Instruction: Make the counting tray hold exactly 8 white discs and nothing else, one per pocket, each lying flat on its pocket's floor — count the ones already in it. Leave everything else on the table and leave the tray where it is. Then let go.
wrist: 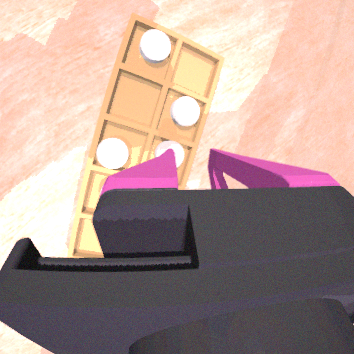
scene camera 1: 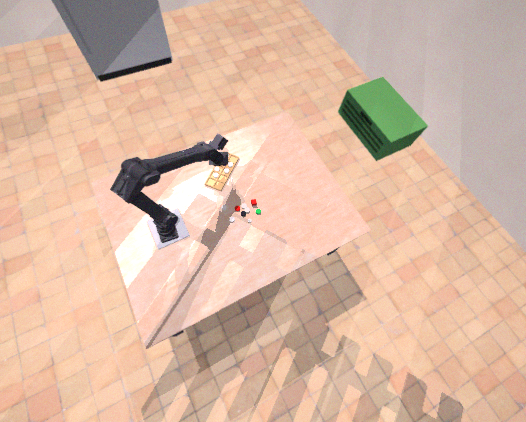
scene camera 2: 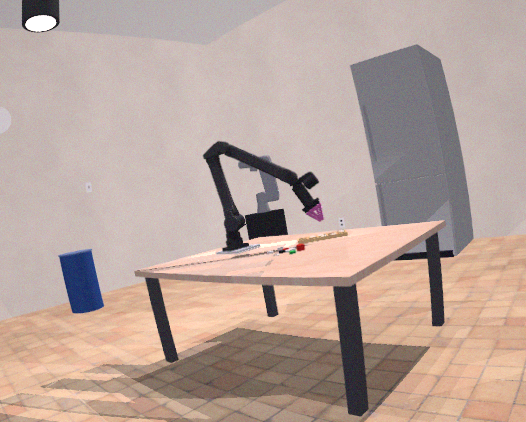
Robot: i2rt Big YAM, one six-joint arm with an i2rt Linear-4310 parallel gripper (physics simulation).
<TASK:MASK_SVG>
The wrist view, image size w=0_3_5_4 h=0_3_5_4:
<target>my gripper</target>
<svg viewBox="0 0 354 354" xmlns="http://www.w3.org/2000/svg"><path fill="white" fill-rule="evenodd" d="M0 268L0 321L54 354L354 354L354 196L343 186L340 186L327 172L210 148L207 162L210 188L178 189L175 154L172 148L168 148L159 156L106 177L91 219L103 257L41 256L31 239L23 237L15 242ZM223 172L248 188L228 188Z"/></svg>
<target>wooden counting tray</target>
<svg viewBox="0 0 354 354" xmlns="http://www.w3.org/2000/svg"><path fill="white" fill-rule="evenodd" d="M223 56L173 30L131 12L110 74L92 137L66 257L103 257L91 221L100 188L108 175L154 158L155 147L161 141L173 140L182 146L184 157L176 169L178 189L185 188L223 64ZM105 138L116 137L126 144L128 158L122 166L111 169L104 167L98 161L96 149L98 144ZM181 96L190 96L198 103L199 116L191 125L177 125L170 117L169 109L171 103ZM149 29L161 30L170 40L170 52L159 63L146 61L140 55L138 49L142 34Z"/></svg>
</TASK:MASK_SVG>
